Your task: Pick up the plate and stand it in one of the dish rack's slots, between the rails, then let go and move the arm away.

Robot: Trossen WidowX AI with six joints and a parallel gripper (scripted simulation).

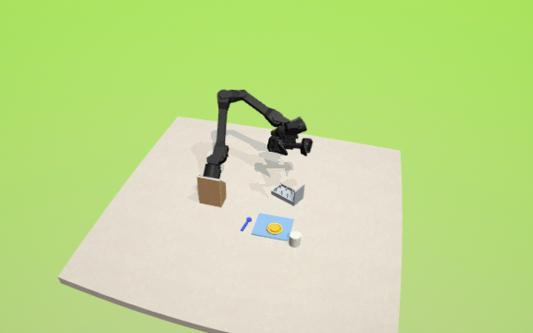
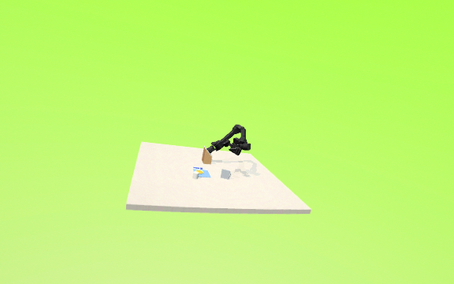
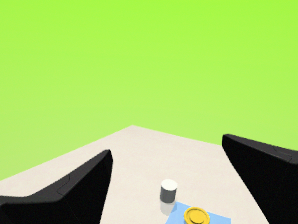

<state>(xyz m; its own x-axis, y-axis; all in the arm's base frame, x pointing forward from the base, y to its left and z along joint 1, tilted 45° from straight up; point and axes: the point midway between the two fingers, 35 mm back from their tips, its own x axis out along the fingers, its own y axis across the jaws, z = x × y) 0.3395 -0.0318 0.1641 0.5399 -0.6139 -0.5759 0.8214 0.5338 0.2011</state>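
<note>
The yellow plate lies 26 cm below my gripper tip, 17 cm to the right of it and 3 cm behind it. From my gripper tip the other things lie so: white cup (25 cm below, 21 cm to the right, 6 cm ahead); then blue spoon (27 cm below, 16 cm to the right, 15 cm behind); then grey dish rack (25 cm below, 6 cm to the left, 4 cm behind).
</note>
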